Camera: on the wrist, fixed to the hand. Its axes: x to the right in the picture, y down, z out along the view.
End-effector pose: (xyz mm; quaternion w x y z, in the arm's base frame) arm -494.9 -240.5 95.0 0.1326 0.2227 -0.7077 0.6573
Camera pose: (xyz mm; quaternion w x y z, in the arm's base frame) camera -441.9 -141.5 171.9 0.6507 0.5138 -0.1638 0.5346
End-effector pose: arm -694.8 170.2 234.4 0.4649 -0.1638 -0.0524 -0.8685
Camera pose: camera -780.3 214.2 138.1 0.2401 -0.2077 0.2131 0.9240
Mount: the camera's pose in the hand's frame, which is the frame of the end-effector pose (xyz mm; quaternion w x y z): -22.9 -89.3 -100.1 0.6680 0.1939 0.2201 -0.6839
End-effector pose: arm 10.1 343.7 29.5 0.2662 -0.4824 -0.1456 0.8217
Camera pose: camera 132.7 401.6 40.9 0.8654 -0.3519 -0.2093 0.2889
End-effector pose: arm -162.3 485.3 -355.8 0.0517 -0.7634 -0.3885 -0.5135
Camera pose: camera -298.4 487.0 -356.5 0.0831 0.1212 0.8698 0.4711
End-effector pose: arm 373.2 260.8 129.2 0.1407 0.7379 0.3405 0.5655
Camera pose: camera 246.5 292.9 91.5 0.2627 0.1629 0.8727 0.3779
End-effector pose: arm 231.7 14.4 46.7 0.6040 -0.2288 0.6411 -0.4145
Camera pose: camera 120.5 8.9 124.9 0.0233 -0.3829 0.3244 -0.8646
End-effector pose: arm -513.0 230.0 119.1 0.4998 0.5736 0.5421 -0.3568
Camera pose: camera -617.3 312.2 148.8 0.1407 -0.1879 -0.7952 0.5590
